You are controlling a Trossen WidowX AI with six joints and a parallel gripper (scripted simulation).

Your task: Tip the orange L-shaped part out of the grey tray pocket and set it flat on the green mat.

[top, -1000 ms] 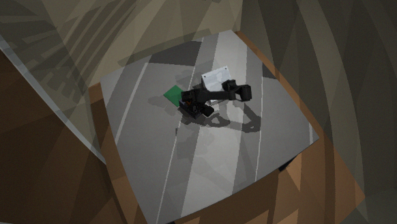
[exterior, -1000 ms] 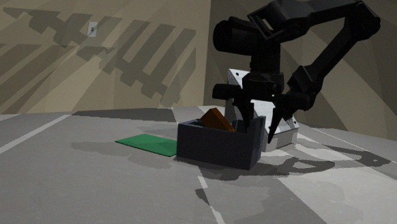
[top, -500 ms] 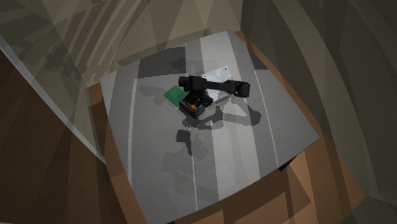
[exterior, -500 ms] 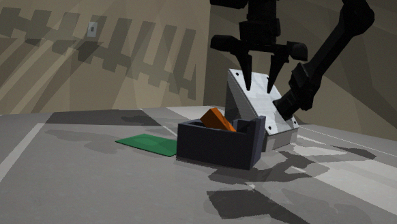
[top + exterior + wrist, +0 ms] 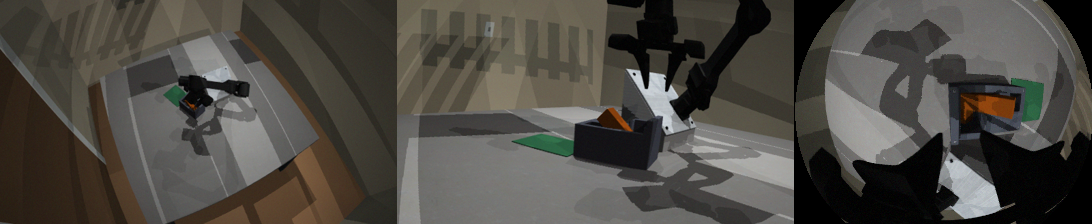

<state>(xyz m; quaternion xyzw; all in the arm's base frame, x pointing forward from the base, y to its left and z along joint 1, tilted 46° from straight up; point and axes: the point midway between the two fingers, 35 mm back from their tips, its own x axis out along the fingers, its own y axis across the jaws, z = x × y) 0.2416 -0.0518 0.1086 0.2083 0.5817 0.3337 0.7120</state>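
My gripper tip is 100 mm above the orange part and 40 mm to the left of it. Round my gripper tip: green mat (220 mm to the right, 160 mm below, 50 mm ahead).
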